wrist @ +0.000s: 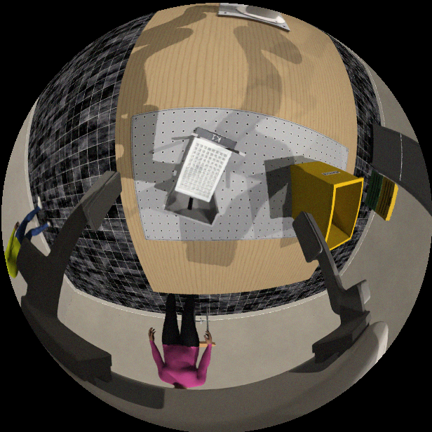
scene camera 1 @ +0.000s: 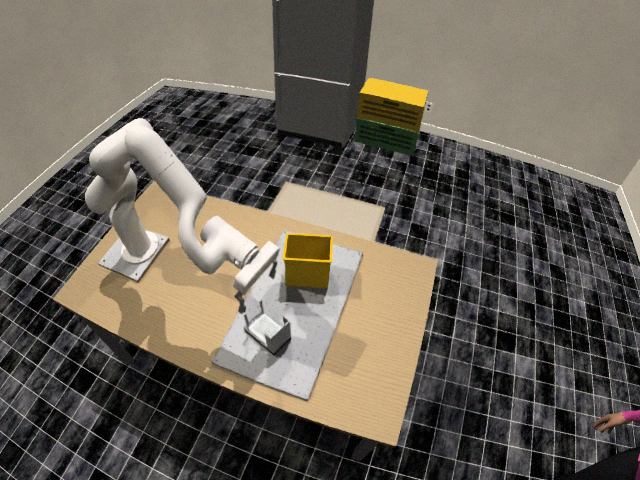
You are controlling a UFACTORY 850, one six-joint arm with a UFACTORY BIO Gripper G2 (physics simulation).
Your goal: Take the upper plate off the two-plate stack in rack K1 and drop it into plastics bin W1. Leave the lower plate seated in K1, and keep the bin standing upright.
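Observation:
A white gridded plate (scene camera 1: 266, 324) (wrist: 204, 167) lies in rack K1 (scene camera 1: 279, 337) (wrist: 215, 138), a grey holder with upright posts and a taller wall at one end. The plate's top face shows; I cannot make out a separate lower plate beneath it. The yellow bin W1 (scene camera 1: 307, 273) (wrist: 312, 190) stands upright with its mouth open, away from the rack. My gripper (scene camera 1: 257, 288) (wrist: 207, 199) is wide open and empty, above and apart from the rack. In the wrist view its fingers stand far out on either side of the rack.
The rack and bin stand on a grey perforated board (scene camera 1: 305, 382) (wrist: 155, 220) on the wooden table (scene camera 1: 382, 310) (wrist: 225, 272). The arm's base plate (scene camera 1: 118, 263) is at the table's left. Beyond the table are a grey cabinet (scene camera 1: 315, 103) and stacked yellow and green crates (scene camera 1: 395, 91).

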